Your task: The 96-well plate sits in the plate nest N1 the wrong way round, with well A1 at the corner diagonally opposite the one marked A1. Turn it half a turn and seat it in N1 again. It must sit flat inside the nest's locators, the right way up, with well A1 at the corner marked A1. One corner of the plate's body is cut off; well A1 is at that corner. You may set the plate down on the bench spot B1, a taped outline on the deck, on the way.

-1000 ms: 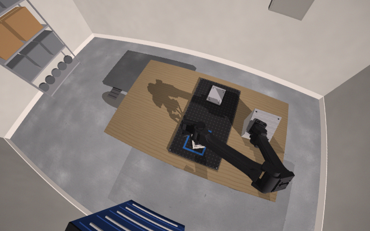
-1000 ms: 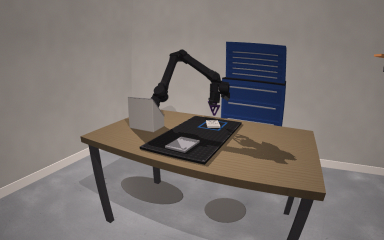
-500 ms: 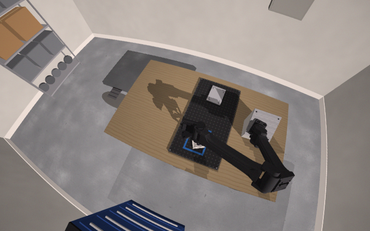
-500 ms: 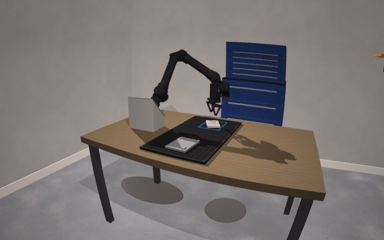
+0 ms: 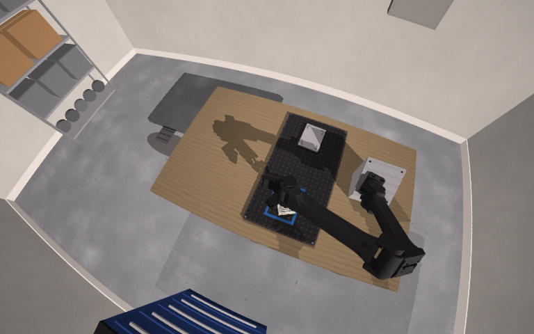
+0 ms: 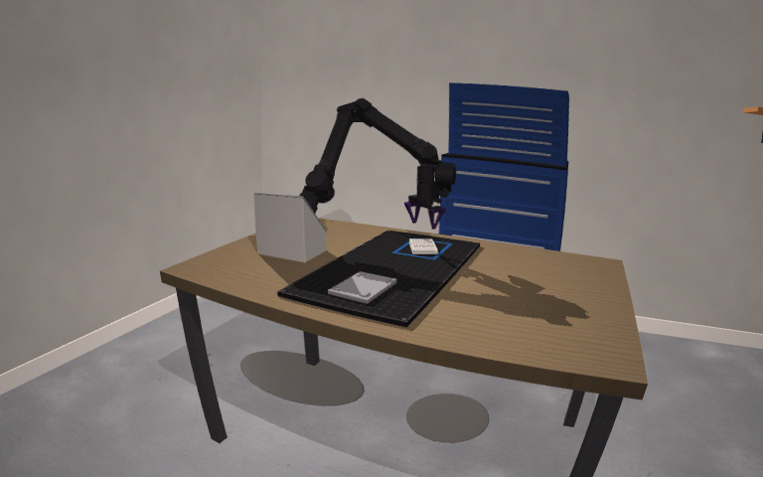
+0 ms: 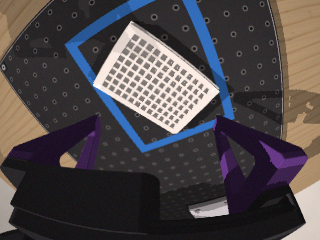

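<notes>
My gripper is now 80 mm above the white 96-well plate. Also, from my hand: grey plate nest N1: 10 mm ahead, 410 mm to the right, 80 mm below; then A1 label: 60 mm ahead, 330 mm to the right, 80 mm below.
</notes>
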